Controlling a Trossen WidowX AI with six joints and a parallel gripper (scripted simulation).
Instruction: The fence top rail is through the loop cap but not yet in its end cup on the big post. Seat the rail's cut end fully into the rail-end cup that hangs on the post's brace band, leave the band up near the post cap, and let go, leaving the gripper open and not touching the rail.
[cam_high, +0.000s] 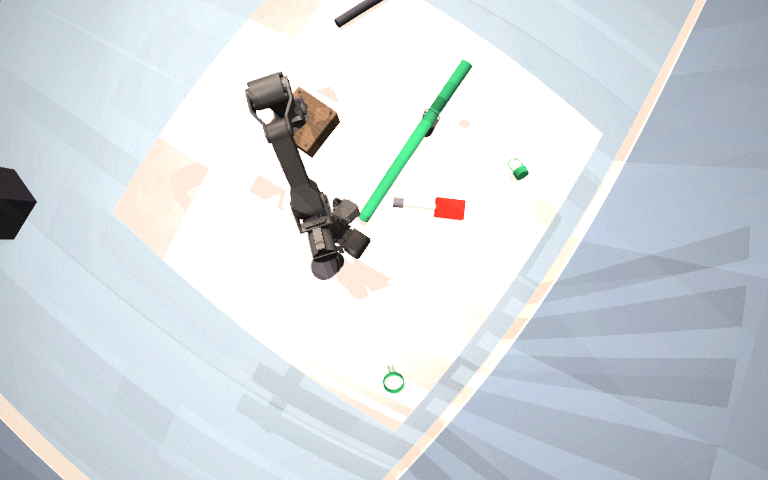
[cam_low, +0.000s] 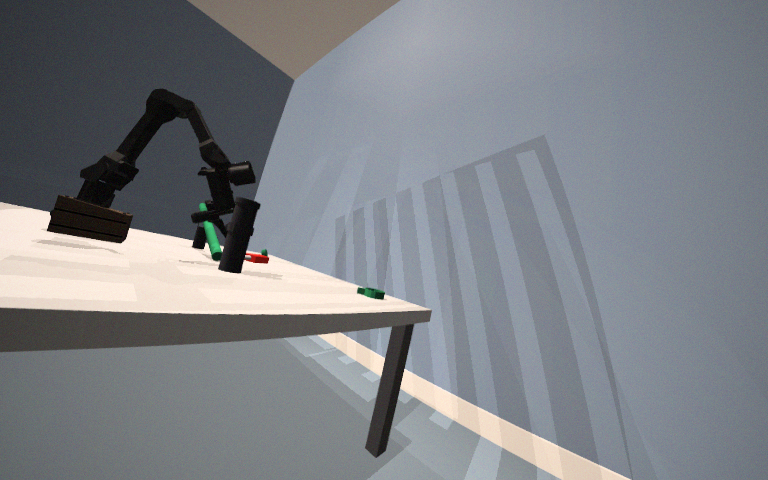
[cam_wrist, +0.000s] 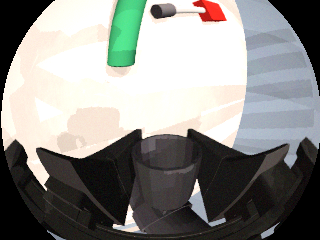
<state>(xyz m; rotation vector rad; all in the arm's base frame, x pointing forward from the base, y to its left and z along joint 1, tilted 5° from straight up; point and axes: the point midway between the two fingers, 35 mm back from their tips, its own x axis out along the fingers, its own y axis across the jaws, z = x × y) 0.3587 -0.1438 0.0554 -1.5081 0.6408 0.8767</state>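
Now: gripper tip 10 mm past the dark rail-end cup, 30 mm to the left of it and 30 mm below it. Also, from my gripper tip: green cup fitting (210 mm ahead, 530 mm to the left, 80 mm below); then dark bar (550 mm behind, 610 mm to the left, 70 mm below).
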